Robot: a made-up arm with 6 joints. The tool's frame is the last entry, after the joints. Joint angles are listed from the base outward.
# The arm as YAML. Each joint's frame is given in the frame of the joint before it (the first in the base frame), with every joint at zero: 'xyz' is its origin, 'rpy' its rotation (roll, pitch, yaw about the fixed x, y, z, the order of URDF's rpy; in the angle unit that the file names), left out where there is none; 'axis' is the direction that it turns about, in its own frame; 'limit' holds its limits. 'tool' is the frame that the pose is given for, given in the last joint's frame.
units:
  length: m
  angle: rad
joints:
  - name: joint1
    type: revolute
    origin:
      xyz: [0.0, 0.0, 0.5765]
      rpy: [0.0, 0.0, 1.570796]
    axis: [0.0, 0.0, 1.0]
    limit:
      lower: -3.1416
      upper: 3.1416
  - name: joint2
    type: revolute
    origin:
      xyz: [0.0, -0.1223, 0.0]
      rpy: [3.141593, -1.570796, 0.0]
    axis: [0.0, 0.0, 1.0]
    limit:
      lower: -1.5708
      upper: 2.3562
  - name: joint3
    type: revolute
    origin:
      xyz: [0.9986, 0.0, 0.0]
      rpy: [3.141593, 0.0, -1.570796]
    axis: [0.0, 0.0, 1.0]
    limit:
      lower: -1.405
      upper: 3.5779
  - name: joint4
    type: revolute
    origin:
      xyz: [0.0, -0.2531, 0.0]
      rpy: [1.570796, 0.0, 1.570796]
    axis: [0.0, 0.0, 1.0]
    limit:
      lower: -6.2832
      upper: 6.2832
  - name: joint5
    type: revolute
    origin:
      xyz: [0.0, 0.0, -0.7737]
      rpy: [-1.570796, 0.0, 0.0]
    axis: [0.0, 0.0, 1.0]
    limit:
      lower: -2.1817
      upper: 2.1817
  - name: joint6
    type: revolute
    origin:
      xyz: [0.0, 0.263, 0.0]
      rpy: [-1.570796, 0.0, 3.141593]
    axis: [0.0, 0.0, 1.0]
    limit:
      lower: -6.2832
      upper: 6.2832
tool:
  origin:
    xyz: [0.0, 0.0, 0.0]
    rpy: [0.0, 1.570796, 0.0]
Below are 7 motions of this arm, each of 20 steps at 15 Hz.
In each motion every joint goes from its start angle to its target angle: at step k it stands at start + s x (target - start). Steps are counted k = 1, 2, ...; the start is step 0. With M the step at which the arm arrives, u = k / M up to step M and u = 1 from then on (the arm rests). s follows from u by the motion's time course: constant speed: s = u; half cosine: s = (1 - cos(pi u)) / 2; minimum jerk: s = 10 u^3 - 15 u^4 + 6 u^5.
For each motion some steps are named. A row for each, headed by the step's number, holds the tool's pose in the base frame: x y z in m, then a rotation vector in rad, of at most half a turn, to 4 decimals.
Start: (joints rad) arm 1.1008 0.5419 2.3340 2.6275 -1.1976 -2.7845
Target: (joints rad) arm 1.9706 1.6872 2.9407 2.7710 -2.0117 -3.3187
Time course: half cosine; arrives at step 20
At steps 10, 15, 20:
10: 0.1323 0.5611 1.8039 2.5417 -1.6731 -0.0804
15: -0.1269 0.8083 1.4130 -2.7615 1.3790 0.1330
20: -0.2591 0.8344 1.2371 -2.7608 1.2299 0.1595

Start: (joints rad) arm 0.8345 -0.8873 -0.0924 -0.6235 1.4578 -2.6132
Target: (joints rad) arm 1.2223 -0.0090 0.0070 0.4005 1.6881 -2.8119
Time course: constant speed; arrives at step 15
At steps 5, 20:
5: 0.0480 -0.0592 2.2381 -1.4853 -0.0262 -1.8343
20: 0.1939 0.8320 2.0805 -1.3413 -1.0219 -2.0613

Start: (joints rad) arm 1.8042 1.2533 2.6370 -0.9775 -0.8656 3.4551
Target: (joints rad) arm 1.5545 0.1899 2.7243 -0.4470 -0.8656 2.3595
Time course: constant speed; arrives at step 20
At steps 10, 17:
10: -0.1659 0.3144 2.1617 -0.5733 -2.1302 -0.4640
17: -0.0951 -0.2655 2.1218 -0.3680 -1.9001 -0.5633

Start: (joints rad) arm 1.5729 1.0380 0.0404 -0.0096 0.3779 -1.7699
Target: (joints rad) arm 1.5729 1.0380 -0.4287 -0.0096 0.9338 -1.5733
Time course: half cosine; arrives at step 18
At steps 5, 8, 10, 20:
5: -0.0026 1.7860 0.3704 0.8856 1.5115 0.6348
8: -0.0022 1.7235 0.3138 0.8658 1.4853 0.6833
10: -0.0019 1.6731 0.2768 0.8511 1.4650 0.7187
20: -0.0012 1.5411 0.2069 0.8156 1.4137 0.8007

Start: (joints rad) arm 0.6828 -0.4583 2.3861 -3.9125 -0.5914 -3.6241
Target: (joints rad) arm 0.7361 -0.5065 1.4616 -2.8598 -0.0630 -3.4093
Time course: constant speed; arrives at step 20
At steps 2, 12, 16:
2: -1.0169 -0.9440 1.5122 -1.0925 2.0478 -1.1763
12: -0.9608 -0.8470 1.9917 1.1549 -2.4140 0.8662
16: -0.8723 -0.7693 2.1616 0.9455 -2.1757 0.6447

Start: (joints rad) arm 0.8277 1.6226 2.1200 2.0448 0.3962 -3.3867
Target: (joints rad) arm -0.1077 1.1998 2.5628 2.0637 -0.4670 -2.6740
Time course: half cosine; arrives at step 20
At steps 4, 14, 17, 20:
4: 1.3262 1.3046 1.3068 1.2192 0.2463 1.1471
14: 1.2015 0.0361 1.9150 0.8531 -1.3136 0.3522
17: 1.0158 -0.1524 1.9747 0.7173 -1.5864 0.1366
20: 0.9418 -0.2067 1.9892 0.6670 -1.6793 0.0585

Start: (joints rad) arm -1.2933 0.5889 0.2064 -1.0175 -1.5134 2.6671
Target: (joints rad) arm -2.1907 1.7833 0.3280 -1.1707 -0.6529 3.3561
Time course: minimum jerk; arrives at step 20
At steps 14, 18, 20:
14: -0.5611 -1.4694 -0.3089 -0.3264 0.9076 -0.1028
18: -0.6895 -1.2402 -0.5743 -0.1967 0.9889 -0.1449
20: -0.6943 -1.2260 -0.5882 -0.1892 0.9927 -0.1463

